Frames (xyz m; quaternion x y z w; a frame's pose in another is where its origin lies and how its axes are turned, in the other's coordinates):
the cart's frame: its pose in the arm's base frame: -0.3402 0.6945 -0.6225 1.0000 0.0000 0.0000 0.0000
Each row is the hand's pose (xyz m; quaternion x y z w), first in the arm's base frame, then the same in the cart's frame.
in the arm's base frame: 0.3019 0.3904 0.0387 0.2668 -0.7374 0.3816 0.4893
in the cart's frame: 0.6421 0.3041 -0.6612 -0.4893 0.3816 0.7374 0.2668
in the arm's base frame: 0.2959 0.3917 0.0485 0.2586 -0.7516 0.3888 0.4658
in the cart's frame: 0.6361 0.3028 -0.6710 -0.4658 0.3888 0.7516 0.2586
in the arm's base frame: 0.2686 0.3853 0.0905 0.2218 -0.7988 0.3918 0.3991
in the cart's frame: 0.6088 0.3092 -0.7130 -0.3991 0.3918 0.7988 0.2218
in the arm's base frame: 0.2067 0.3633 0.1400 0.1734 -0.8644 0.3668 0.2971
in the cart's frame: 0.5469 0.3312 -0.7625 -0.2971 0.3668 0.8644 0.1734
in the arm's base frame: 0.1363 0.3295 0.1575 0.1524 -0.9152 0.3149 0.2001
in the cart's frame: 0.4765 0.3650 -0.7800 -0.2001 0.3149 0.9152 0.1524
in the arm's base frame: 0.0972 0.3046 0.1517 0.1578 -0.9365 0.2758 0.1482
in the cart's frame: 0.4374 0.3899 -0.7742 -0.1482 0.2758 0.9365 0.1578
